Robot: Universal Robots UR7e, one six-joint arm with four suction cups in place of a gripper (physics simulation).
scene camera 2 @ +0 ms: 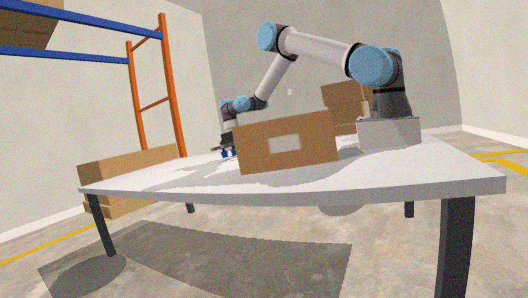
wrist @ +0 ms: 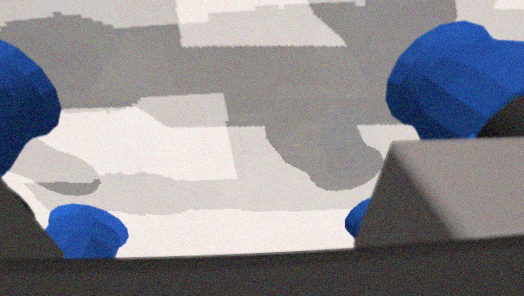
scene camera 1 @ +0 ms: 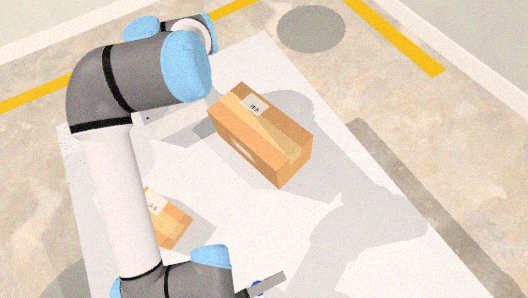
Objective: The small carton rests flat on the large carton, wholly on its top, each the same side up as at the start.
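Pixels of known places: end effector, tool point: (wrist: 231, 169); arm's base, origin of the base link: (scene camera 2: 391, 116).
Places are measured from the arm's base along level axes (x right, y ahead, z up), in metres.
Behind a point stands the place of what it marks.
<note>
The large carton (scene camera 1: 250, 140) {x -0.166, y 0.377, z 0.057 m} (scene camera 2: 285, 142) {x -0.276, y 0.298, z -0.016 m} stands on the white table, tape seam and a label on its top. The small carton (scene camera 1: 175, 222) {x 0.119, y 0.480, z -0.018 m} lies flat on the table, apart from the large one; the arm's white link hides its left part in scene camera 1. It does not show in scene camera 2 or the wrist view. My gripper (scene camera 1: 257, 287) (scene camera 2: 228, 152) {x 0.044, y 0.758, z -0.077 m} (wrist: 222, 150) {x 0.044, y 0.758, z -0.077 m} is open: its blue suction cups hold nothing. In the wrist view they hang low over shadowed table surface, and in scene camera 1 they are beyond the small carton, at the bottom edge.
The white table (scene camera 1: 255, 230) {x -0.074, y 0.579, z -0.094 m} (scene camera 2: 300, 198) {x -0.477, y 0.177, z -0.108 m} carries the robot base (scene camera 2: 390, 134) {x -0.081, y 0.008, z -0.054 m}. My arm's link (scene camera 1: 117, 200) {x 0.104, y 0.522, z 0.305 m} passes over the small carton's side. Beyond the table stand stacked boxes (scene camera 2: 345, 107), a long brown box (scene camera 2: 137, 162) and an orange and blue rack (scene camera 2: 170, 85).
</note>
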